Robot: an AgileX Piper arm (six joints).
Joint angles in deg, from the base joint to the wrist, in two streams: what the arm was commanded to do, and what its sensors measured. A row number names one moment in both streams.
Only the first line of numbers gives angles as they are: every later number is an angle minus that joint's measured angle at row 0.
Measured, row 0:
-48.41, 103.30, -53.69, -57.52, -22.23, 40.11
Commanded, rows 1 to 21:
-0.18, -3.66, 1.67, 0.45, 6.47, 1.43
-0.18, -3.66, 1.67, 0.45, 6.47, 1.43
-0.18, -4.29, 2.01, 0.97, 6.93, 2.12
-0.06, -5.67, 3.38, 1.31, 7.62, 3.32
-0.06, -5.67, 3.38, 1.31, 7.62, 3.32
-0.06, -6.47, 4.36, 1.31, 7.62, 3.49
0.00, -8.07, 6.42, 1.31, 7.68, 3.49
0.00, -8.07, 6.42, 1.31, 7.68, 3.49
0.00, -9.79, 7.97, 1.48, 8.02, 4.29
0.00, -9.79, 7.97, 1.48, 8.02, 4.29
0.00, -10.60, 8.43, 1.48, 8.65, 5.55
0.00, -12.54, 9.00, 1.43, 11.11, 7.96
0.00, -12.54, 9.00, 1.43, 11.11, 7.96
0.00, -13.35, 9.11, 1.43, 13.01, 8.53
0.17, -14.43, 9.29, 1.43, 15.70, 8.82
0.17, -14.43, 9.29, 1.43, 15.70, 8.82
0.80, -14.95, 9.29, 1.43, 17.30, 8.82
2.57, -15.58, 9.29, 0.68, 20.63, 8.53
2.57, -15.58, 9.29, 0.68, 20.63, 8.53
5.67, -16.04, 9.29, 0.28, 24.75, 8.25
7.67, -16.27, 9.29, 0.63, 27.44, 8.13
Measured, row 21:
3.78, -15.12, 9.06, 0.91, 21.71, 8.36
